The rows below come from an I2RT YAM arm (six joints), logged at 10 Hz.
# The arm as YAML. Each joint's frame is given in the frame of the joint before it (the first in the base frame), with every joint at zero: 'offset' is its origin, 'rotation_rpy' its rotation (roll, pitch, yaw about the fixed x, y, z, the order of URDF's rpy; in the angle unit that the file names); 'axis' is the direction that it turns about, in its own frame. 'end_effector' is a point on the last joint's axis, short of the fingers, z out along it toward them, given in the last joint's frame.
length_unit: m
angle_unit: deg
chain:
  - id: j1
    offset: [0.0, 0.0, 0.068]
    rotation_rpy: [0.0, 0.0, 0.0]
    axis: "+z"
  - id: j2
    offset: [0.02, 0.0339, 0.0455]
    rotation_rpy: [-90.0, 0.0, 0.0]
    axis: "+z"
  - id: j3
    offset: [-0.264, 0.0, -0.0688]
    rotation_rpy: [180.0, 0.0, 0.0]
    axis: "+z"
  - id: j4
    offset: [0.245, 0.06, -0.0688]
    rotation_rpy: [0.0, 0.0, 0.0]
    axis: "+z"
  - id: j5
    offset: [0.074, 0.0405, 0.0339]
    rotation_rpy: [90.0, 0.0, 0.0]
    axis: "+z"
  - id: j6
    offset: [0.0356, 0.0, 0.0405]
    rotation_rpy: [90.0, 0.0, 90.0]
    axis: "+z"
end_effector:
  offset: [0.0, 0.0, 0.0]
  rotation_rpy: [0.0, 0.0, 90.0]
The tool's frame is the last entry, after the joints.
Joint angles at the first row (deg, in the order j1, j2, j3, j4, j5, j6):
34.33 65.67 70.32 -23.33 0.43 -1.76
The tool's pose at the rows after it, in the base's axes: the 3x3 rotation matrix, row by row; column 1 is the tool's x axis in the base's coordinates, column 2 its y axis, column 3 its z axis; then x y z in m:
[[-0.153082, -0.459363, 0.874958], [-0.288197, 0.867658, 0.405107], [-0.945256, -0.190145, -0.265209]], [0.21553, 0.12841, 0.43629]
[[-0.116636, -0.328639, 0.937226], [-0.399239, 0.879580, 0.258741], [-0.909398, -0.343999, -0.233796]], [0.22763, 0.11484, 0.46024]
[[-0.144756, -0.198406, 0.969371], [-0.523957, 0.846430, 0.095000], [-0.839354, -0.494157, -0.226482]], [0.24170, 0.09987, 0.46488]
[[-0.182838, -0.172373, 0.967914], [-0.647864, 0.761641, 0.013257], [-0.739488, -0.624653, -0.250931]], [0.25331, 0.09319, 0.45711]
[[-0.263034, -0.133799, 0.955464], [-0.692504, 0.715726, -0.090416], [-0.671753, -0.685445, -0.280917]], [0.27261, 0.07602, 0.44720]
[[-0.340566, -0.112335, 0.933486], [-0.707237, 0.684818, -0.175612], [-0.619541, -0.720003, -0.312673]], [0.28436, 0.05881, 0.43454]
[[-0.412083, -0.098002, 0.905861], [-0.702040, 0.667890, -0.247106], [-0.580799, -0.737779, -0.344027]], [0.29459, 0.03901, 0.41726]
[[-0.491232, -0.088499, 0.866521], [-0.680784, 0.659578, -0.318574], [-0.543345, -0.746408, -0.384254]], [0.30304, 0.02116, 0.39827]
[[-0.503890, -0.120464, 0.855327], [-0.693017, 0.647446, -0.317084], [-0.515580, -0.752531, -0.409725]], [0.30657, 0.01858, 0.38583]
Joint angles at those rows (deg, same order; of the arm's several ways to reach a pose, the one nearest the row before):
31.73 67.22 78.96 -27.22 6.63 -9.54
28.53 70.06 85.91 -29.72 12.73 -17.61
24.97 71.96 88.20 -30.09 18.85 -25.93
22.96 73.34 87.88 -30.17 21.43 -34.35
18.37 75.57 87.81 -29.98 22.76 -38.52
14.52 76.55 86.32 -29.76 23.84 -40.93
10.33 77.12 83.42 -28.40 23.92 -42.44
6.81 78.02 80.73 -27.75 24.78 -42.87
6.17 78.41 78.76 -27.00 24.03 -44.03

